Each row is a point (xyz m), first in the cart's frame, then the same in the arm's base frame.
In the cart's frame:
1: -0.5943 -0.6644 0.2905
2: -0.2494 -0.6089 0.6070
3: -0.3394 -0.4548 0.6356
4: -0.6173 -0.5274 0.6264
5: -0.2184 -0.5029 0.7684
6: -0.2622 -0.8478 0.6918
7: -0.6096 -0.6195 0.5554
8: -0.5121 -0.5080 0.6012
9: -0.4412 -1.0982 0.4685
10: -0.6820 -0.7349 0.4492
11: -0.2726 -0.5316 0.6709
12: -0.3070 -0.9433 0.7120
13: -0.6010 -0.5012 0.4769
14: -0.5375 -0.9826 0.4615
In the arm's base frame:
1: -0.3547 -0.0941 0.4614
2: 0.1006 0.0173 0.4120
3: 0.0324 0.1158 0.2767
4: -0.2098 0.2296 0.3815
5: 0.2053 0.1601 0.3289
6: 0.1401 0.0489 0.6607
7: -0.2359 0.1474 0.4599
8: -0.1323 0.1605 0.3453
9: -0.1188 -0.1025 0.8946
10: -0.3482 0.0699 0.5659
11: 0.1103 0.0981 0.3489
12: 0.1147 0.0693 0.7631
13: -0.2719 0.0996 0.3309
14: -0.2092 -0.0387 0.7923

